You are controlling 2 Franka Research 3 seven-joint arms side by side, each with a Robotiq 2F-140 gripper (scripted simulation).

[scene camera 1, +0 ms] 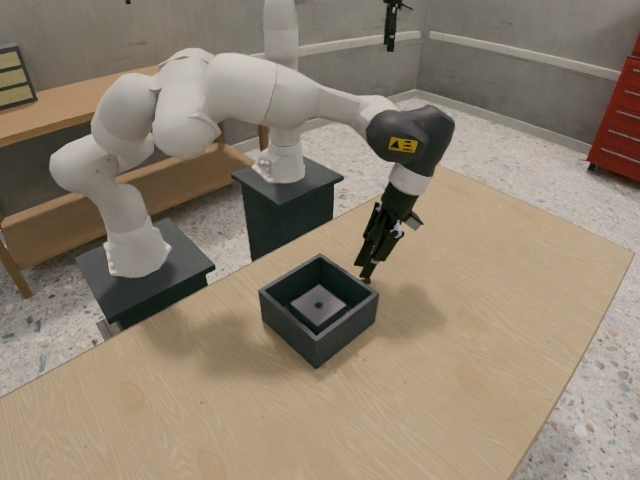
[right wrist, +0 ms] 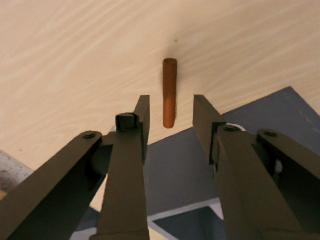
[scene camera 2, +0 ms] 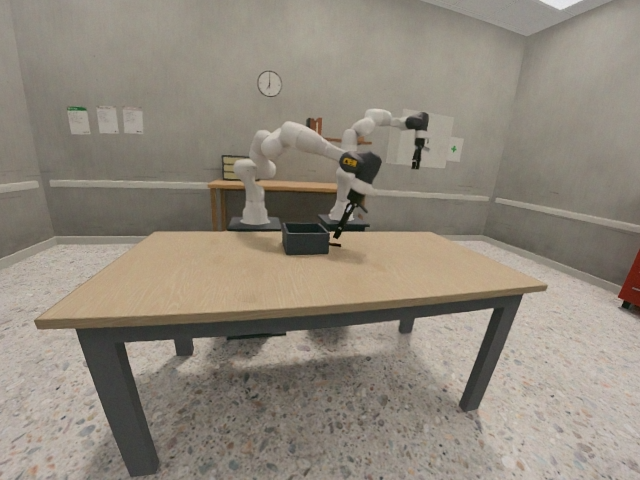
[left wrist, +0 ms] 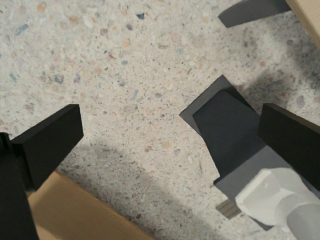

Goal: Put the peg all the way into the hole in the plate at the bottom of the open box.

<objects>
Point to a robot pedestal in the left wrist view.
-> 229, 128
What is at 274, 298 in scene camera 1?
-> A dark grey box.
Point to a dark grey box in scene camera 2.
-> At 298, 238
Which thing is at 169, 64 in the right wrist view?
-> A brown peg.
</objects>
